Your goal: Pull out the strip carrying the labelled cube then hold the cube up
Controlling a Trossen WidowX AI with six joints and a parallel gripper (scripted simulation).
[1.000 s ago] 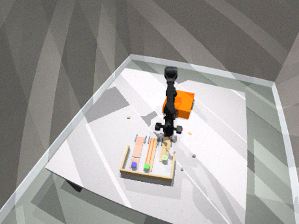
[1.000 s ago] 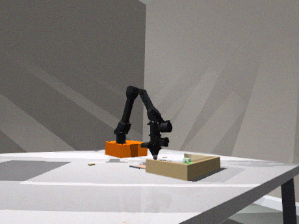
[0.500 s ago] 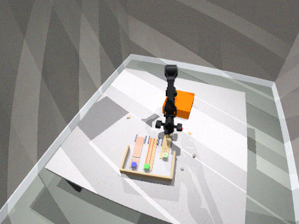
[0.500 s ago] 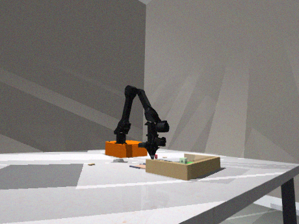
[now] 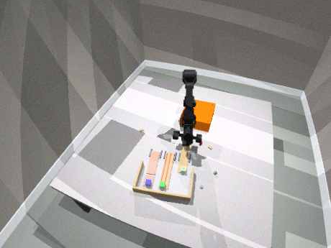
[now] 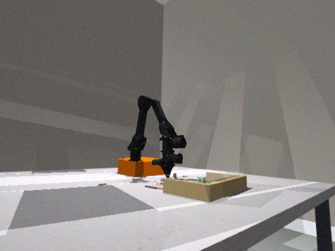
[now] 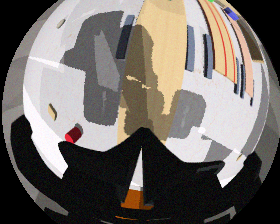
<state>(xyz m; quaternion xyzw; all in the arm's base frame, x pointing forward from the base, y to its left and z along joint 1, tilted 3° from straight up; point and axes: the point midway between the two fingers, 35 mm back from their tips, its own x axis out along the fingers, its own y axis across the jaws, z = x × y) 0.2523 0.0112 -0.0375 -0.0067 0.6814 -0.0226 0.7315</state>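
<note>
Right now the labelled cube is 20 cm ahead of my gripper tip and 2 cm above it.
</note>
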